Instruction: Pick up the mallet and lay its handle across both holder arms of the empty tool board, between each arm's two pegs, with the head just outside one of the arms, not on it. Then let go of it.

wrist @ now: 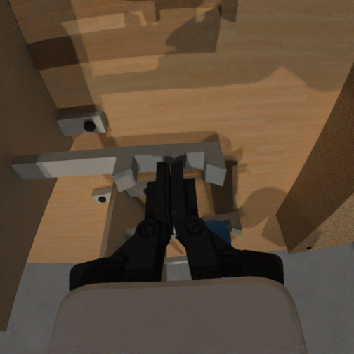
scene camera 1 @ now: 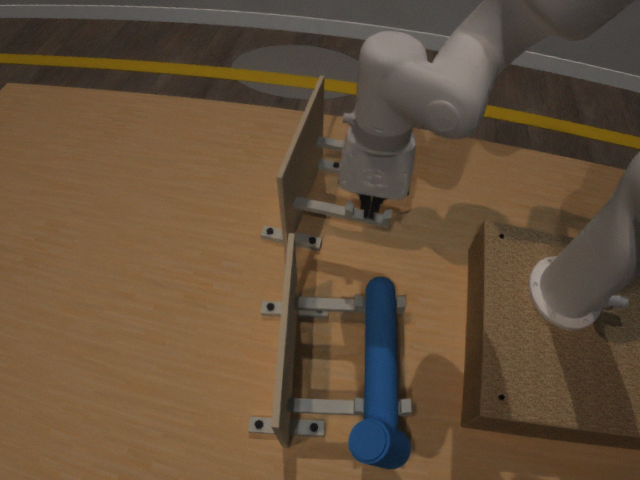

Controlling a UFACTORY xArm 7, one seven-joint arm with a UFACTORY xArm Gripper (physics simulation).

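Frame: origin at the arm's base, x ahead, y left, z up, level; metres.
Where they show: gripper, fingertip midpoint: [scene camera 1: 369,211]; arm's base, link origin: [scene camera 1: 564,293].
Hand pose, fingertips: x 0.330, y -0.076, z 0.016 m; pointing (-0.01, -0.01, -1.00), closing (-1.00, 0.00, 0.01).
Things, the pixels of their centre, and the offset from my fingertips.
- blue mallet, body centre: [scene camera 1: 381,364] dx -0.054, dy +0.244, dz -0.008 m
- lower tool board, body centre: [scene camera 1: 328,348] dx +0.020, dy +0.234, dz -0.013 m
- empty tool board, body centre: [scene camera 1: 334,170] dx +0.072, dy -0.079, dz -0.004 m
The blue mallet [scene camera 1: 381,356] lies with its handle across both arms of the lower tool board [scene camera 1: 285,351], between their pegs; its head is just outside the lower arm. Part of the mallet [wrist: 218,231] shows behind the fingers in the wrist view. The empty tool board [scene camera 1: 302,155] [wrist: 17,125] stands above it in the scene view. Its near arm [scene camera 1: 325,207] [wrist: 75,164] has two pegs; its far arm [scene camera 1: 329,143] is partly hidden by the gripper. My gripper [scene camera 1: 369,215] [wrist: 171,174] is shut and empty, its tips over the near arm between the pegs; the exact height is unclear.
The robot's base block [scene camera 1: 516,361] [wrist: 320,190] stands to the right. Bolted feet [scene camera 1: 306,240] [wrist: 82,123] stick out below the empty board. The lower board's upper arm [scene camera 1: 330,303] lies between the near arm and the mallet's head end.
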